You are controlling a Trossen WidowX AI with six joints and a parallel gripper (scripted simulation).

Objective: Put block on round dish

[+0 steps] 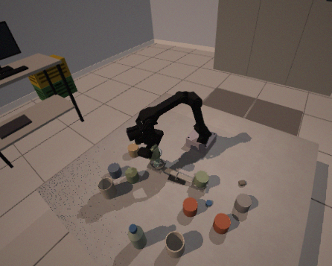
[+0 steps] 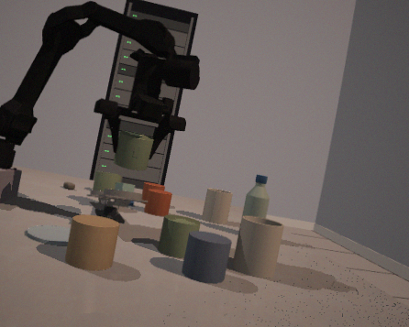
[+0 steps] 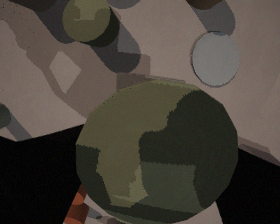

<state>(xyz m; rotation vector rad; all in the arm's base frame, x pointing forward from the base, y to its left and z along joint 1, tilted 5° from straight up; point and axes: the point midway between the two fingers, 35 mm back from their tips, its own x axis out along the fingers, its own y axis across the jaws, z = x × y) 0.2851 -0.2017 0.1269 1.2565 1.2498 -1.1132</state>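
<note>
My gripper tip is 10 mm to the right of the pale green block and 80 mm above it. Round my gripper tip: small balance (140 mm to the left, 120 mm below); pale round dish (120 mm behind, 80 mm to the right, 160 mm below); tan cup (80 mm behind, 190 mm to the right, 130 mm below).
</note>
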